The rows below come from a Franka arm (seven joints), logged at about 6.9 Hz.
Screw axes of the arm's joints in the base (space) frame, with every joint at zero. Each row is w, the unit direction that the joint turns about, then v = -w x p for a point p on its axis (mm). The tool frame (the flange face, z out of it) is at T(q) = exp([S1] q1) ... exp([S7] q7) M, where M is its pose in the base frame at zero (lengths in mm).
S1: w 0 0 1 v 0 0 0
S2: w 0 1 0 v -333 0 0
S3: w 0 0 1 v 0 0 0
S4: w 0 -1 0 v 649 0 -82.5
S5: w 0 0 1 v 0 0 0
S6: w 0 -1 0 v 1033 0 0
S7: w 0 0 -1 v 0 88 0
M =
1 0 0 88
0 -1 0 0
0 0 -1 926
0 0 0 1
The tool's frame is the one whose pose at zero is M.
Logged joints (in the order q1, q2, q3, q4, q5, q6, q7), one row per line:
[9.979, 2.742, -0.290, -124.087, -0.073, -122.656, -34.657]
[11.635, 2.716, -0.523, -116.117, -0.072, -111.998, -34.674]
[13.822, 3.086, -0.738, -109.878, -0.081, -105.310, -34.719]
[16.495, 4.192, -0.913, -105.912, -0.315, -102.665, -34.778]
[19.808, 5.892, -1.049, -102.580, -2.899, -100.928, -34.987]
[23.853, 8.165, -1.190, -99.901, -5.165, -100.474, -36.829]
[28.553, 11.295, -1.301, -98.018, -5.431, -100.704, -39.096]
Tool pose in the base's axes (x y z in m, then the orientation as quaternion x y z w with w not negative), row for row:
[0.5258, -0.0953, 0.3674, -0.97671, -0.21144, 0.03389, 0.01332]
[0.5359, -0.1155, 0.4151, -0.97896, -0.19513, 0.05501, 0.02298]
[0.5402, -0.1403, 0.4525, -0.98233, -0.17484, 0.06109, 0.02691]
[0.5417, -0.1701, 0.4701, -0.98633, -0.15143, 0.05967, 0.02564]
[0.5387, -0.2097, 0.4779, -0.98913, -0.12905, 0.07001, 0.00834]
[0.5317, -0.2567, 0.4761, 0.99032, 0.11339, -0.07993, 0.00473]
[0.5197, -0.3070, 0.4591, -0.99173, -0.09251, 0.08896, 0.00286]
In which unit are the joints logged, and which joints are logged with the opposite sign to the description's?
The joints are logged in degrees. Opposite sign: q1, q6.
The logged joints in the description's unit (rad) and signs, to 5 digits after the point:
[-0.17417, 0.04786, -0.00506, -2.16573, -0.00127, 2.14075, -0.60488]
[-0.20307, 0.04740, -0.00913, -2.02662, -0.00126, 1.95473, -0.60518]
[-0.24124, 0.05386, -0.01288, -1.91773, -0.00141, 1.83801, -0.60596]
[-0.28789, 0.07316, -0.01593, -1.84851, -0.00550, 1.79184, -0.60699]
[-0.34571, 0.10283, -0.01831, -1.79036, -0.05060, 1.76153, -0.61064]
[-0.41631, 0.14251, -0.02077, -1.74360, -0.09015, 1.75360, -0.64279]
[-0.49834, 0.19713, -0.02271, -1.71074, -0.09479, 1.75762, -0.68235]

